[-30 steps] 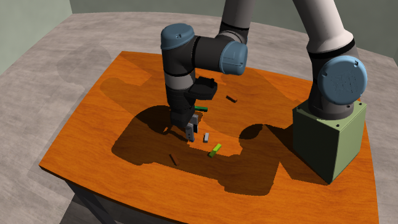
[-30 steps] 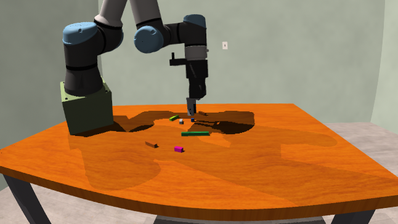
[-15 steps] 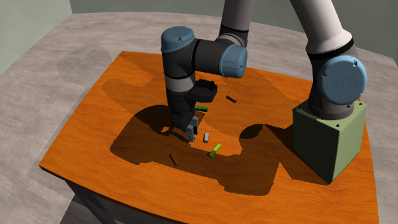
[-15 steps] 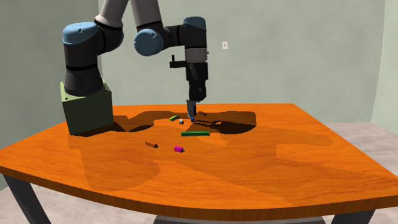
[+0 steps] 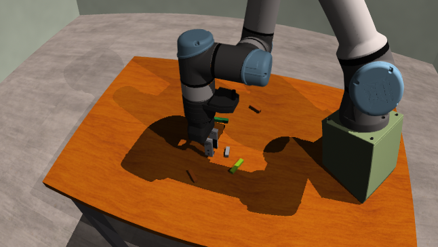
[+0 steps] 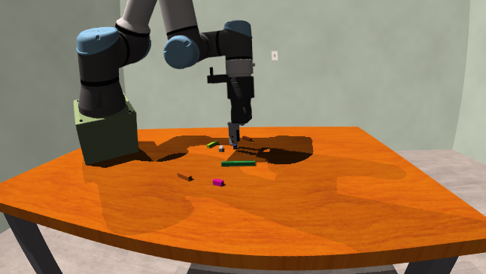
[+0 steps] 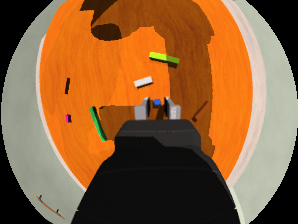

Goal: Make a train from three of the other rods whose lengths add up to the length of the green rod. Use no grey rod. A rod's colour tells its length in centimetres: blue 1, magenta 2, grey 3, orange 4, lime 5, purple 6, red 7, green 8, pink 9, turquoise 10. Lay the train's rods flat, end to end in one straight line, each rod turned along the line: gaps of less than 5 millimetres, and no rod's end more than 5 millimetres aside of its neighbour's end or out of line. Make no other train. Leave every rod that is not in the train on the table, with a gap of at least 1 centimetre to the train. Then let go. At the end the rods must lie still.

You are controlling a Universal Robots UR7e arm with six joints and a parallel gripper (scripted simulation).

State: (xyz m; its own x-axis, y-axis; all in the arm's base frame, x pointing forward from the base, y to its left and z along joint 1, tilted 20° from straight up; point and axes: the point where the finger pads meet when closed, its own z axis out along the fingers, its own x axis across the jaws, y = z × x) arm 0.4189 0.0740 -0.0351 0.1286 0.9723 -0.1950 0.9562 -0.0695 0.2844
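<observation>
The blue rod is 3 cm below my hand. Round my hand: lime rod 7 cm behind, 3 cm to the left, 3 cm below; green rod 3 cm ahead, 13 cm to the right, 3 cm below; grey rod 4 cm behind, 2 cm to the right, 3 cm below.
</observation>
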